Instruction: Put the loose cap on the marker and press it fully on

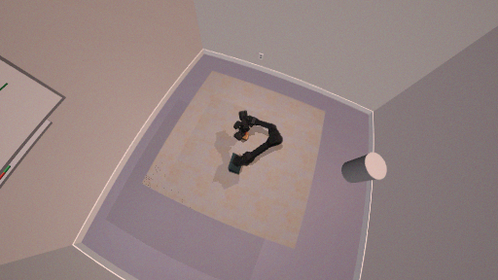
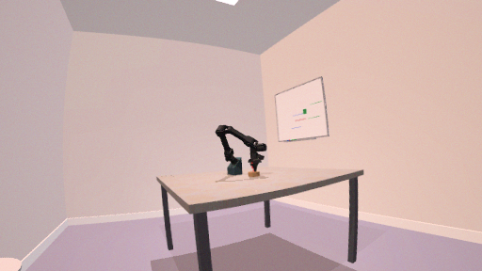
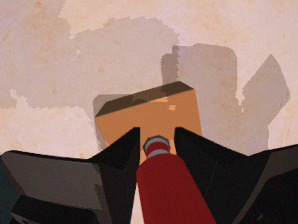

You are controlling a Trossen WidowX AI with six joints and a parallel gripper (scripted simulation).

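Right now my gripper tip is 2 cm above the holder block and 1 cm to the left of it. The rest, counted from my gripper tip: red cap: 5 cm above, 1 cm to the right.
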